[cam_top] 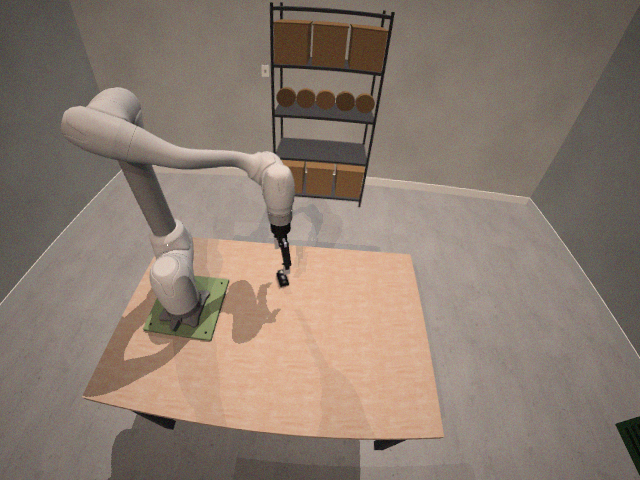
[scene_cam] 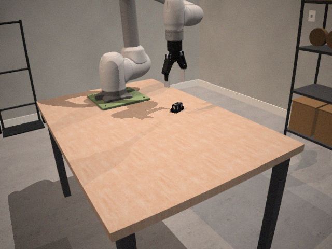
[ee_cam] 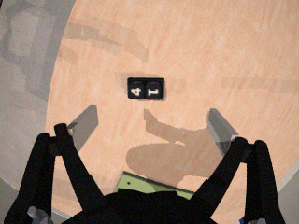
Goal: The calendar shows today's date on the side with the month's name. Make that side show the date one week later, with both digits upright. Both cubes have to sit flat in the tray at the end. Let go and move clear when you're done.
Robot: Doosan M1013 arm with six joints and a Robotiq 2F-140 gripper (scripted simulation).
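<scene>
Now: hand 1 cm past the black tray, 2 cm to the right of it and 16 cm above it.
</scene>
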